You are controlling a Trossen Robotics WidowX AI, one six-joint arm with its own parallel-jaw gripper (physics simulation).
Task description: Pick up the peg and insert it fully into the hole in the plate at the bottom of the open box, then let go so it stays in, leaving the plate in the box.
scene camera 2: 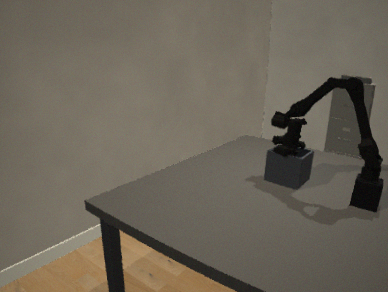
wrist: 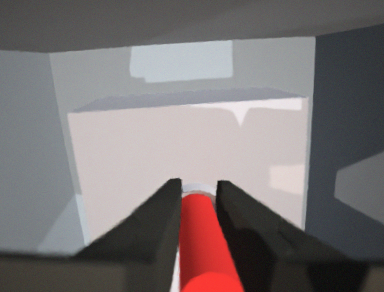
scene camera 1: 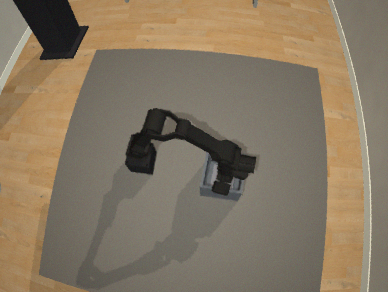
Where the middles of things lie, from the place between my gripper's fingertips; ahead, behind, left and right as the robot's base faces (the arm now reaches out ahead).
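Grey box (scene camera 2: 290, 171): my gripper 1 cm past it. Pale plate (wrist: 126, 147): 3 cm below, 1 cm behind my hand.
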